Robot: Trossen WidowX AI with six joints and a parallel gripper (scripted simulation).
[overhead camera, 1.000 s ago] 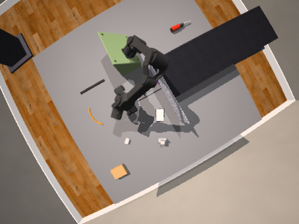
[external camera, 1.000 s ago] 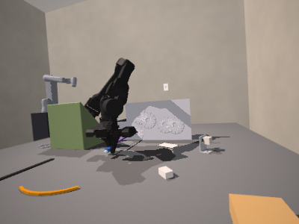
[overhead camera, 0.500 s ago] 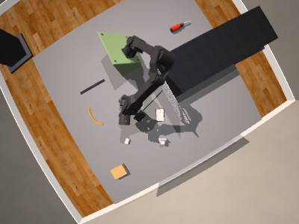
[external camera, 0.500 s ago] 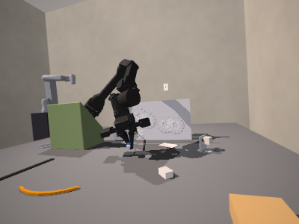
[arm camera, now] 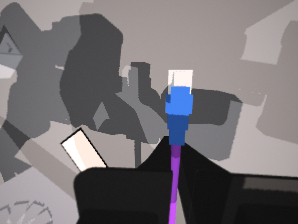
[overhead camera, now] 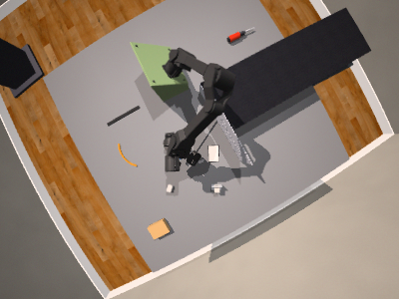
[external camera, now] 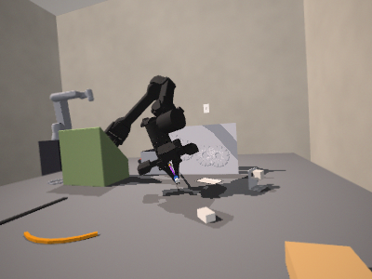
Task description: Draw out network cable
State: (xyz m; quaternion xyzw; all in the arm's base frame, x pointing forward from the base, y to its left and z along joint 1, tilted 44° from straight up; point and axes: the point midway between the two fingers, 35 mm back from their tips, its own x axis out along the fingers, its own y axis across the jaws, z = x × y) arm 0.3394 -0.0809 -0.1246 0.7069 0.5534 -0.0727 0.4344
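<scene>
Now: the blue plug 3 cm to the right of my hand, 2 cm ahead of it and 1 cm below it. Round my hand: orange curved strip 29 cm to the right, 15 cm behind, 5 cm below; white rectangle 11 cm to the left, 9 cm ahead, 5 cm below; small white block 18 cm to the right, 12 cm ahead, 5 cm below.
</scene>
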